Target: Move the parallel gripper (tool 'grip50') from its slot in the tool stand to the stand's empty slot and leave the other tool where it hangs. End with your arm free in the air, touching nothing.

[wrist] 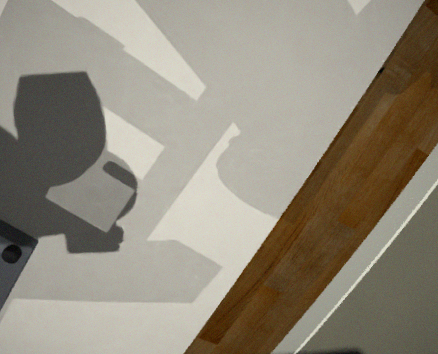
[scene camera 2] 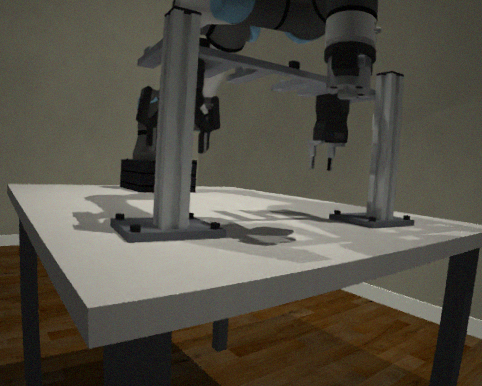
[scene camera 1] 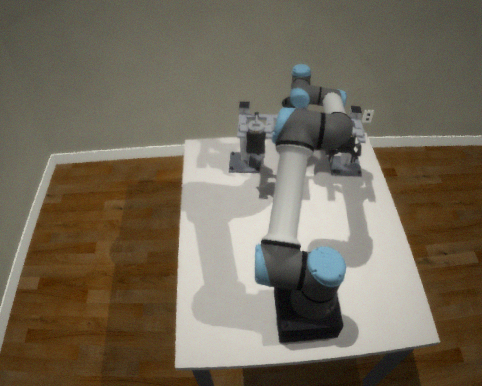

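Pixels of known places: hand, its tool point: [scene camera 2: 347,91]; arm's base, origin of its link: [scene camera 2: 154,159] [scene camera 1: 313,298].
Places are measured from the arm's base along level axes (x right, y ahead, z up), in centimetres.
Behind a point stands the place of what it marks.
The parallel gripper [scene camera 1: 256,143] [scene camera 2: 321,162] hangs upright in the stand slot at the left in scene camera 1. In scene camera 2 its two fingers stand apart with nothing between them; it is open. The adaptive gripper [scene camera 1: 351,149] [scene camera 2: 204,117] hangs at the other end, partly behind a post. The stand's rail [scene camera 1: 270,120] {z 17.8, x -17.9, y 67.3 cm} [scene camera 2: 250,63] {z 16.8, x 4.4, y 72.0 cm} carries both tools; its middle part is hidden by the arm in scene camera 1. The arm's bare tool flange [scene camera 2: 348,75] {z 13.5, x -2.8, y 87.1 cm} shows no tool on it. It is on scene camera 2's side of the rail, high above the table.
The stand's posts [scene camera 2: 176,125] {z 5.1, x 17.5, y 75.7 cm} [scene camera 2: 385,150] {z 5.0, x -26.8, y 74.4 cm} rise from dark foot plates [scene camera 1: 346,166] {z -9.2, x 17.7, y 71.5 cm} [scene camera 2: 170,232] {z -9.3, x 18.5, y 78.5 cm} [wrist: 14,272] {z -9.2, x 13.3, y 78.0 cm} on the white table [scene camera 1: 220,320] {z -10.4, x -30.2, y -5.5 cm} [scene camera 2: 90,260] {z -10.4, x 29.4, y 86.0 cm}. The arm's forearm [scene camera 1: 289,195] {z 31.5, x -10.7, y 16.1 cm} reaches over the table. In the wrist view, the table edge borders the wood floor [wrist: 320,215].
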